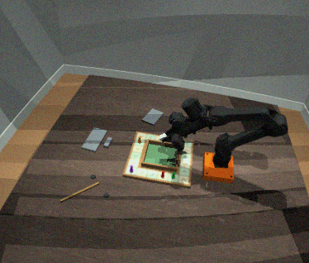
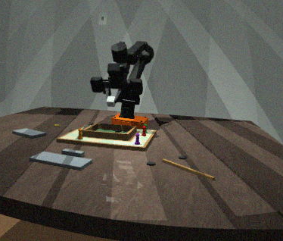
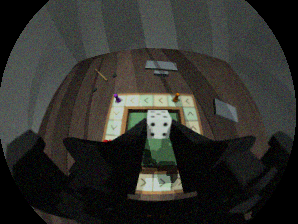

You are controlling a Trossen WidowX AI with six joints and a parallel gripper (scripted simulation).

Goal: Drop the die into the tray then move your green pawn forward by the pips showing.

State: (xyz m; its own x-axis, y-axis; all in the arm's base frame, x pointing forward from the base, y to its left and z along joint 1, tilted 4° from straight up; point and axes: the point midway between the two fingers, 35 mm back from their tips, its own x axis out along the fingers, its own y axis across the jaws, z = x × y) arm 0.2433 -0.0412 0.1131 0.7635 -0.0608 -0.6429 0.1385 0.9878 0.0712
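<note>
Now: gripper tip right at the white die. The rest, counted from my gripper tip: green pawn (50 mm behind, 120 mm to the left, 100 mm below); then green-floored tray (120 mm below); then red pawn (10 mm behind, 120 mm to the left, 100 mm below).
</note>
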